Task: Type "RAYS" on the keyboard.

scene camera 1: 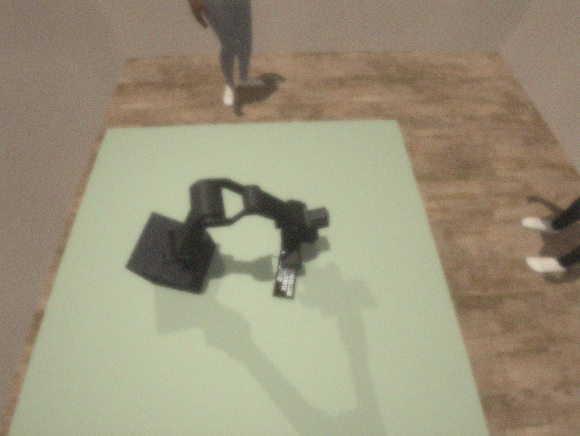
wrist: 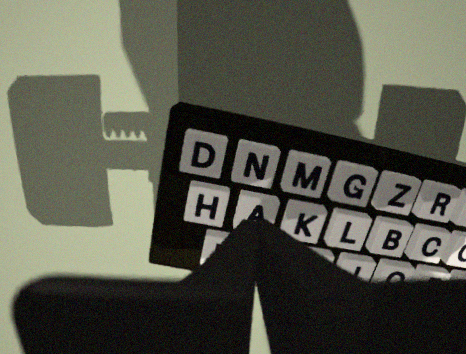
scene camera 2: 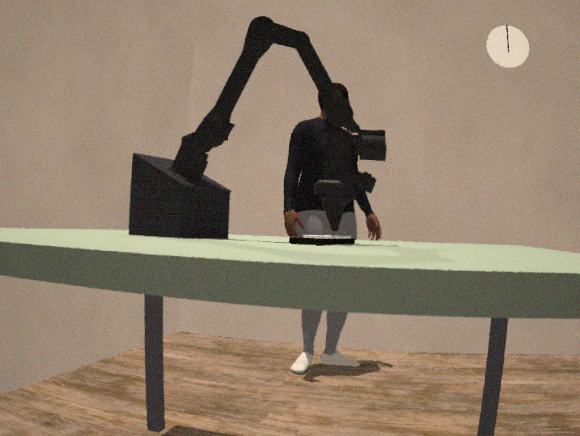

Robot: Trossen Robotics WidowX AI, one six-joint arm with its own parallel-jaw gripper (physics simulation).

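Places are measured from the arm's base along level axes (x ahead, y left, z up), in millimetres.
Pixels of known places: gripper, fingertip midpoint: (scene camera 1: pixel 289 248) (wrist: pixel 253 232) (scene camera 2: pixel 334 231); arm's base at its link origin: (scene camera 1: pixel 174 252) (scene camera 2: pixel 184 173).
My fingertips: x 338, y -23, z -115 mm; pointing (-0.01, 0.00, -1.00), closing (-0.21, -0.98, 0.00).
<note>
For each thing: its top centre in the pictures, then the offset to it from my fingertips.
- black keyboard at its top centre: (wrist: pixel 402 241) (scene camera 2: pixel 324 235) (scene camera 1: pixel 287 266) 22 mm back, 58 mm right, 9 mm down
- H key at its top centre: (wrist: pixel 206 206) 8 mm ahead, 15 mm left, 9 mm down
- K key at its top centre: (wrist: pixel 304 224) 6 mm back, 19 mm right, 9 mm down
- R key at its top centre: (wrist: pixel 440 204) 8 mm back, 74 mm right, 9 mm down
The black keyboard (scene camera 1: pixel 284 291) (scene camera 2: pixel 322 241) (wrist: pixel 300 137) lies flat on the table with pale lettered keys. My gripper (scene camera 1: pixel 292 260) (scene camera 2: pixel 335 228) (wrist: pixel 253 232) is shut and empty, pointing down with its tips a small gap above the keys. In the wrist view the tips overlap the lower part of the A key (wrist: pixel 256 204), between the H key (wrist: pixel 206 207) and the K key (wrist: pixel 304 225). The R key (wrist: pixel 440 204) shows at the right in the top row. The fingers hide part of the third row. The Y and S keys cannot be made out.
The pale green table (scene camera 1: pixel 150 390) (scene camera 2: pixel 450 295) carries the arm's dark base (scene camera 1: pixel 150 250) (scene camera 2: pixel 175 210), left of the keyboard. One person (scene camera 1: pixel 235 35) (scene camera 2: pixel 310 160) stands behind the table. Another person's feet (scene camera 1: pixel 542 264) show at the right. Shadows of the arm fall across table and keyboard.
</note>
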